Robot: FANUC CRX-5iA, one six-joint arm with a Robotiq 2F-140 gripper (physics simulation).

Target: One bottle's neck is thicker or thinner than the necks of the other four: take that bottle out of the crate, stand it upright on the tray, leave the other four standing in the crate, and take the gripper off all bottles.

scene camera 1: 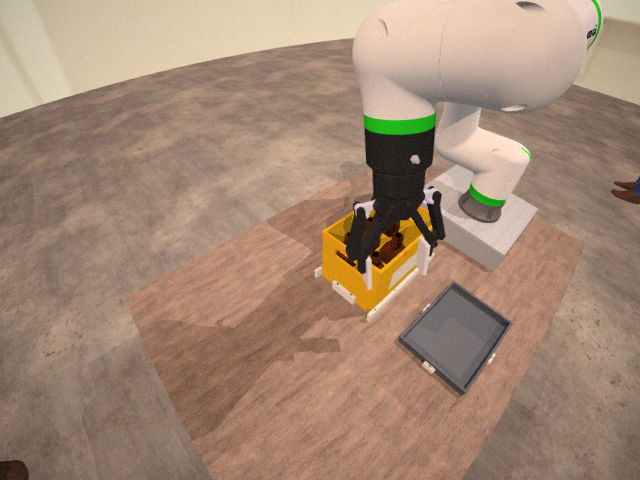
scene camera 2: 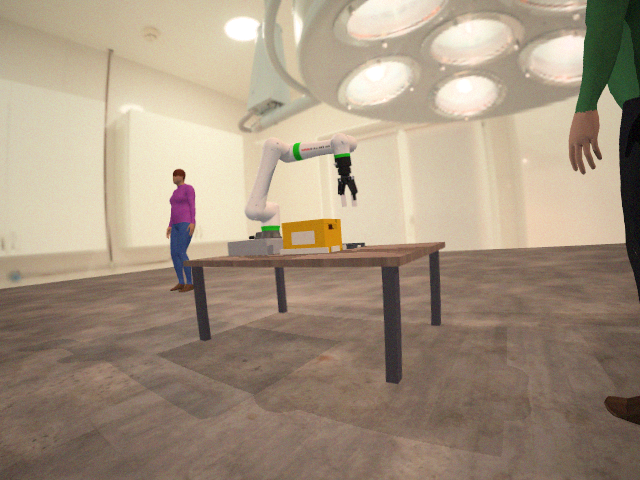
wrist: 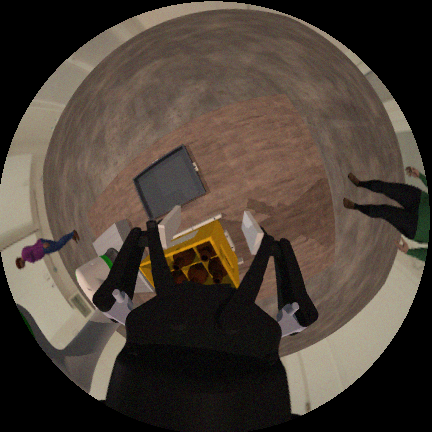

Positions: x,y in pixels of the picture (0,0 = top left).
Scene:
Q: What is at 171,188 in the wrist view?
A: A dark grey tray.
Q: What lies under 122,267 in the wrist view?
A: My gripper.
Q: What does my gripper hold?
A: Nothing.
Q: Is my gripper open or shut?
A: Open.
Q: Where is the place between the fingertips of my gripper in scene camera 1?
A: At 394,276

